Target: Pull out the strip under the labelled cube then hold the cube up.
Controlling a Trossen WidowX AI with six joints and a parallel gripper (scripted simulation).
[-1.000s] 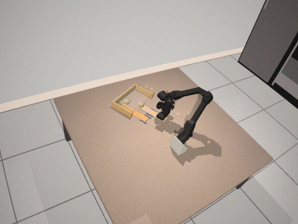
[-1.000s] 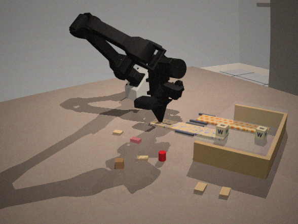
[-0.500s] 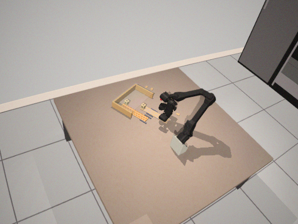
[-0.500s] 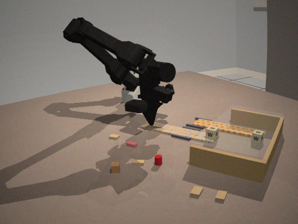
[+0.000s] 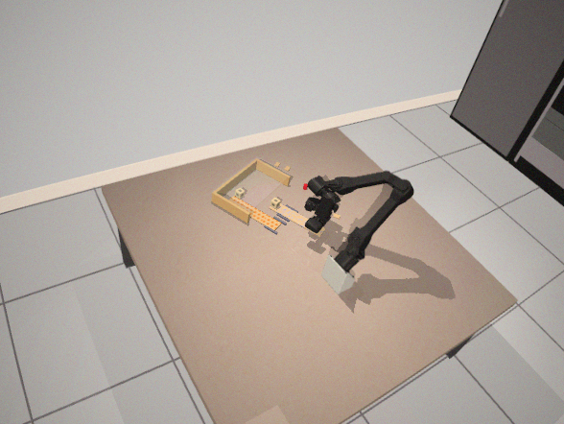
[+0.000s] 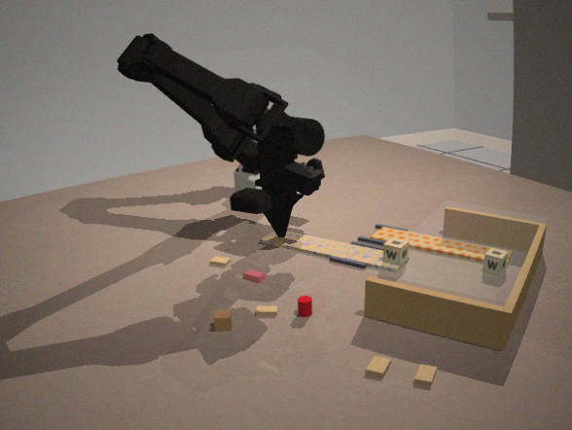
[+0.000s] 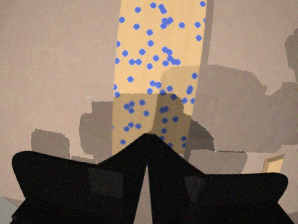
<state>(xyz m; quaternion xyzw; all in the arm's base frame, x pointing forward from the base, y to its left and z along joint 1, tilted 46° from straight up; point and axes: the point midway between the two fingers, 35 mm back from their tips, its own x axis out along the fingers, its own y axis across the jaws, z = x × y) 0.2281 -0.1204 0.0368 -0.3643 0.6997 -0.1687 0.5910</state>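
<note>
My gripper tip is 220 mm short of the orange-dotted strip and 180 mm to the right of it. Also, from my gripper tip: pink block: 100 mm ahead, 120 mm to the right; then red cylinder: 230 mm ahead, 130 mm to the right, 10 mm above.
</note>
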